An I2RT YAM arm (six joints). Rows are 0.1 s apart.
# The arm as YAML. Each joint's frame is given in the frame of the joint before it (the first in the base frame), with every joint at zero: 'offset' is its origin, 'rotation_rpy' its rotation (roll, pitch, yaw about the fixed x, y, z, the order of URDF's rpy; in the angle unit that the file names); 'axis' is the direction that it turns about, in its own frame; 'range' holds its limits. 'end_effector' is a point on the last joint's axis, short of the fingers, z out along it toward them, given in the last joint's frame.
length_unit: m
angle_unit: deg
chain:
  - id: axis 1
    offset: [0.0, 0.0, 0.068]
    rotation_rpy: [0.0, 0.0, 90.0]
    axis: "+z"
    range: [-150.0, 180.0]
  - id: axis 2
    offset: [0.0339, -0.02, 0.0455]
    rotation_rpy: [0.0, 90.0, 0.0]
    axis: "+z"
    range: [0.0, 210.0]
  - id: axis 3
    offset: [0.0, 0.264, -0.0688]
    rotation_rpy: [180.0, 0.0, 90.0]
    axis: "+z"
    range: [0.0, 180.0]
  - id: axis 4
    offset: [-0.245, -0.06, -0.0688]
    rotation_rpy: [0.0, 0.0, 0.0]
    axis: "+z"
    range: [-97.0, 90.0]
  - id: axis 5
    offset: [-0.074, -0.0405, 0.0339]
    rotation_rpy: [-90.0, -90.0, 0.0]
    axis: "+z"
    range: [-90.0, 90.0]
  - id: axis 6
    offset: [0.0, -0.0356, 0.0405]
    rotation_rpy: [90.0, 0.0, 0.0]
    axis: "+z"
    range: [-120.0, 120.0]
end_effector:
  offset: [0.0, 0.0, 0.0]
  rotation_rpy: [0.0, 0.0, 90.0]
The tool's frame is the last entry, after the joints.
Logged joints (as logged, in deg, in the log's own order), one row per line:
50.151 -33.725 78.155 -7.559 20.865 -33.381
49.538 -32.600 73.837 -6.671 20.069 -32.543
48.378 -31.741 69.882 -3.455 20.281 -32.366
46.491 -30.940 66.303 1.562 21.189 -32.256
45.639 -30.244 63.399 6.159 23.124 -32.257
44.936 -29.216 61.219 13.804 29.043 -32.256
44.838 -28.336 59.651 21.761 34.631 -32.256
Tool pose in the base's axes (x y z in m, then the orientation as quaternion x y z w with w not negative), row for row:
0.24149 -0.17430 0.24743 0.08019 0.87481 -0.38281 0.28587
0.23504 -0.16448 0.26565 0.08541 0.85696 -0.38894 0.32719
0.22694 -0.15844 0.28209 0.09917 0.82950 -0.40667 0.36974
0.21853 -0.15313 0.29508 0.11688 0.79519 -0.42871 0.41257
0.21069 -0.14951 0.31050 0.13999 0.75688 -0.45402 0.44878
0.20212 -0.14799 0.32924 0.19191 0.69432 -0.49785 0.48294
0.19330 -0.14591 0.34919 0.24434 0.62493 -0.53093 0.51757
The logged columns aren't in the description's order. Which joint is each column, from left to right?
Columns, left to right: axis 3, axis 6, axis 2, axis 4, axis 5, axis 1.
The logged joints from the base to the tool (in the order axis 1, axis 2, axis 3, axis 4, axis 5, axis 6), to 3 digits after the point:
-33.381 78.155 50.151 -7.559 20.865 -33.725
-32.543 73.837 49.538 -6.671 20.069 -32.600
-32.366 69.882 48.378 -3.455 20.281 -31.741
-32.256 66.303 46.491 1.562 21.189 -30.940
-32.257 63.399 45.639 6.159 23.124 -30.244
-32.256 61.219 44.936 13.804 29.043 -29.216
-32.256 59.651 44.838 21.761 34.631 -28.336

